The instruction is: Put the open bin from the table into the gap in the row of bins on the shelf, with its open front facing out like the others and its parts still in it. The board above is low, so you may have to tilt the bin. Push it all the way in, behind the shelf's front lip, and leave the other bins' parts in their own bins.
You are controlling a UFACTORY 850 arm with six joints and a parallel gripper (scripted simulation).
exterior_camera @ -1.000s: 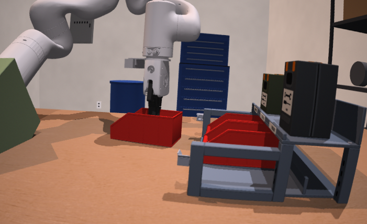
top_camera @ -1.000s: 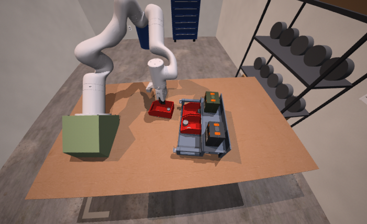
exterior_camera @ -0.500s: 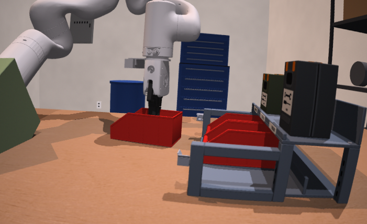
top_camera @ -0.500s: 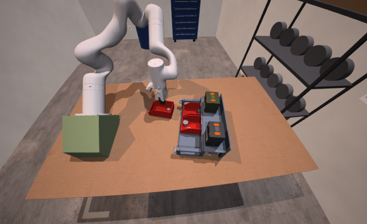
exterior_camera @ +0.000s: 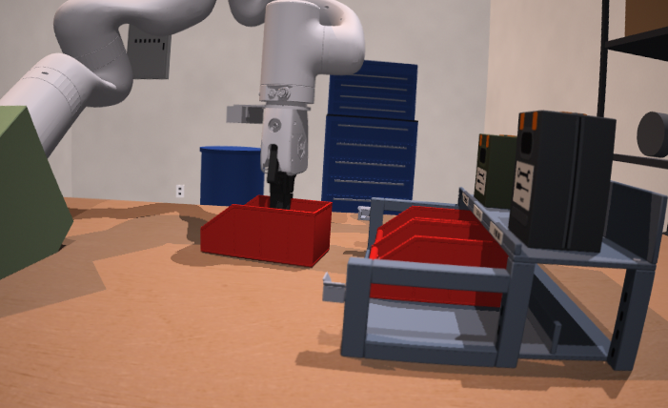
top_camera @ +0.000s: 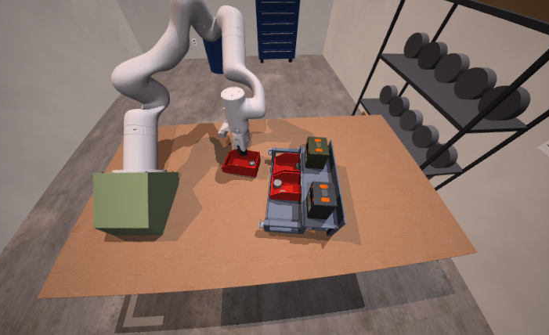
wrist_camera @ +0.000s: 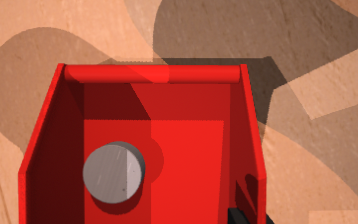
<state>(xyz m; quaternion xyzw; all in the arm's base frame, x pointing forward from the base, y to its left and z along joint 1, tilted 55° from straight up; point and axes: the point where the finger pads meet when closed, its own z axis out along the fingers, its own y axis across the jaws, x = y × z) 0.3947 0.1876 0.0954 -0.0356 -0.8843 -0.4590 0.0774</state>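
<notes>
Right now the grey disc is 40 mm behind my hand, 70 mm to the right of it and 50 mm below it. From my hand the other things lie so: grey shelf: 260 mm ahead, 180 mm to the right.
</notes>
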